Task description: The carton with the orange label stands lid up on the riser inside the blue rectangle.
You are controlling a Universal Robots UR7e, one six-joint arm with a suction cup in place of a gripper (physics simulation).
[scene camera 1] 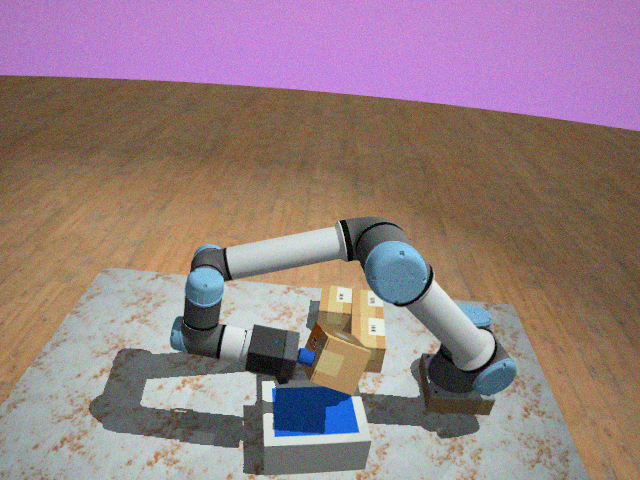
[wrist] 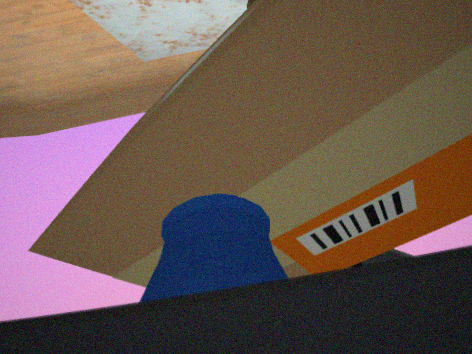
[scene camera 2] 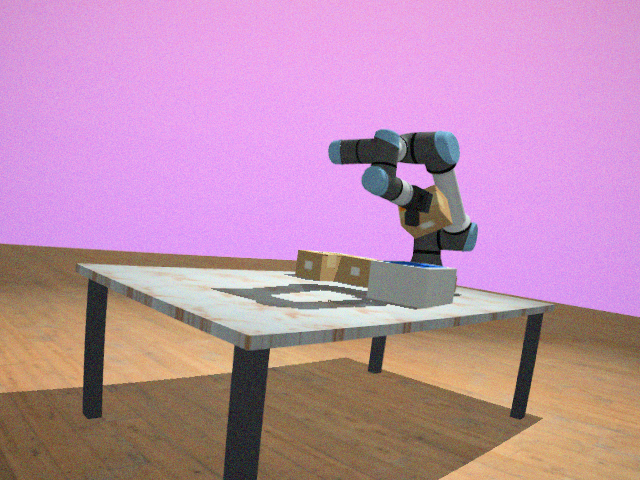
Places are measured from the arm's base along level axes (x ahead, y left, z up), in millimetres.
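Pixels of known places: hand at its tool point: [scene camera 1: 317,359] [wrist: 216,222]; arm's base at its link origin: [scene camera 1: 453,375].
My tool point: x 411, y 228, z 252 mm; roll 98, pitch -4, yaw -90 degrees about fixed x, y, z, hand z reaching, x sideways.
Observation:
For each thing: its top centre in the pictures, then the offset to it from my tool point. Level surfaces: height alone.
- grey-white riser at its top centre: [scene camera 1: 314,409] [scene camera 2: 416,264] 20 mm right, 5 mm back, 194 mm down
- blue rectangle at its top centre: [scene camera 1: 314,409] [scene camera 2: 416,264] 20 mm right, 5 mm back, 194 mm down
- table at its surface level: 314 mm down
The carton with the orange label [scene camera 1: 342,361] [scene camera 2: 439,212] [wrist: 280,120] hangs tilted in the air on my blue suction cup [scene camera 1: 313,357] [wrist: 216,210]. The cup sits against the carton face that bears the tape strip and the orange label [wrist: 360,220]. In scene camera 2 the cup is hidden behind the dark tool body. The carton is above and behind the grey-white riser [scene camera 1: 316,454] [scene camera 2: 410,284], apart from it. The blue rectangle [scene camera 1: 343,415] lies on the riser's top, partly in shadow.
Several other cartons [scene camera 1: 336,304] [scene camera 1: 376,338] [scene camera 2: 315,264] stand close together on the table [scene camera 1: 67,330] [scene camera 2: 170,294], behind the riser in scene camera 1. The arm's base block [scene camera 1: 457,404] stands on the right.

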